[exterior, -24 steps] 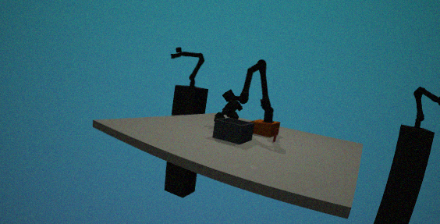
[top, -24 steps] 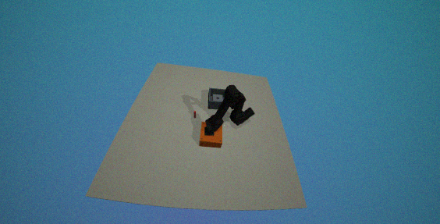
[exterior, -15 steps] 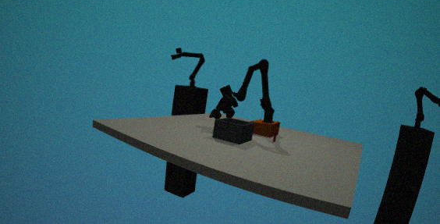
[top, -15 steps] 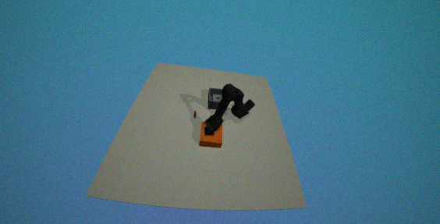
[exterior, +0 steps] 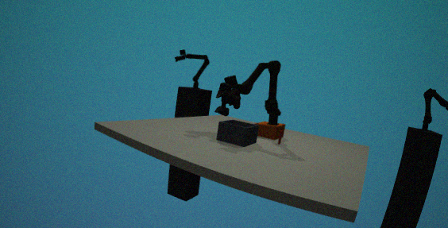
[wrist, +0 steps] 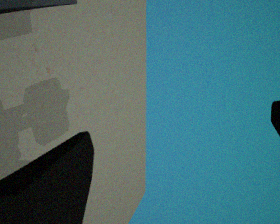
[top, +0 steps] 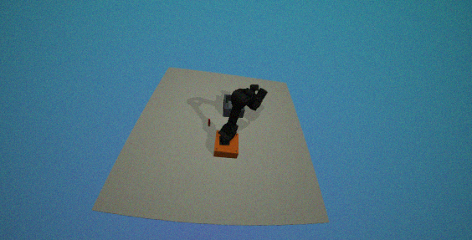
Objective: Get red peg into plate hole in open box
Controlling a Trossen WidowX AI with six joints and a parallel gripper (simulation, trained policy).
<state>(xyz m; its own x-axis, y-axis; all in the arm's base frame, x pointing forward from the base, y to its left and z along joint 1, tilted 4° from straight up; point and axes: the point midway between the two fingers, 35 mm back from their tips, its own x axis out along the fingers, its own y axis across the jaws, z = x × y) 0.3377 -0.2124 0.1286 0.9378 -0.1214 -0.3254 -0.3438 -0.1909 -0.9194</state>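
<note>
Right now my gripper tip is 330 mm to the right of the red peg, 200 mm past it and 130 mm above it. Also, from my gripper tip: grey box: 150 mm below, 130 mm to the left, 30 mm behind.
</note>
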